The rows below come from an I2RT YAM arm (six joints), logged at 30 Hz.
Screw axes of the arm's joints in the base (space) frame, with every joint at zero. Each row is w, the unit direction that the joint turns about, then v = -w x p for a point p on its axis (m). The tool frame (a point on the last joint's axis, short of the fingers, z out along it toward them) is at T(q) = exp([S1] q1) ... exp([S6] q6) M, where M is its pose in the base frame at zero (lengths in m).
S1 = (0, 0, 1, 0, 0, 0)
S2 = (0, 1, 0, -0.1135, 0, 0.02)
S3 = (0, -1, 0, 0.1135, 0, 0.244)
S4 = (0, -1, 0, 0.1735, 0, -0.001)
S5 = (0, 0, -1, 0, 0.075, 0)
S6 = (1, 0, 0, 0, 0.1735, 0)
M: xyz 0.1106 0 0.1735 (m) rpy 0 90 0 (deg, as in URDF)
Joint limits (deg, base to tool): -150..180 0..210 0..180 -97..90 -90..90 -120..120
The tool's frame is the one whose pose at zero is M.
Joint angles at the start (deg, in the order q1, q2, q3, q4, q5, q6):
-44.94, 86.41, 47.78, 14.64, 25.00, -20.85
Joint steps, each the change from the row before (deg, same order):
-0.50, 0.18, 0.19, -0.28, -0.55, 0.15
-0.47, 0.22, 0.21, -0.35, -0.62, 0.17
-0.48, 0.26, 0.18, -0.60, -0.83, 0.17
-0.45, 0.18, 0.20, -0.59, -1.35, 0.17
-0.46, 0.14, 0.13, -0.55, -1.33, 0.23
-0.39, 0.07, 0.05, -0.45, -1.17, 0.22
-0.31, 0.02, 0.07, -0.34, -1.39, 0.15
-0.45, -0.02, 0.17, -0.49, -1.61, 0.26
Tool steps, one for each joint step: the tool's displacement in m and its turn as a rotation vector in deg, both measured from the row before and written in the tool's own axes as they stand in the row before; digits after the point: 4 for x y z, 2 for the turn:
0.0008, -0.0018, 0.0018, -0.20, 0.28, 0.22
0.0009, -0.0015, 0.0018, -0.32, 0.31, 0.20
0.0016, -0.0012, 0.0020, -0.62, 0.52, 0.09
0.0011, -0.0010, 0.0016, -1.09, 0.24, 0.13
0.0013, -0.0011, 0.0014, -1.07, 0.24, 0.22
0.0013, -0.0010, 0.0010, -0.94, 0.19, 0.23
0.0006, -0.0007, 0.0006, -1.16, -0.07, 0.19
0.0003, -0.0015, 0.0006, -1.26, -0.08, 0.37

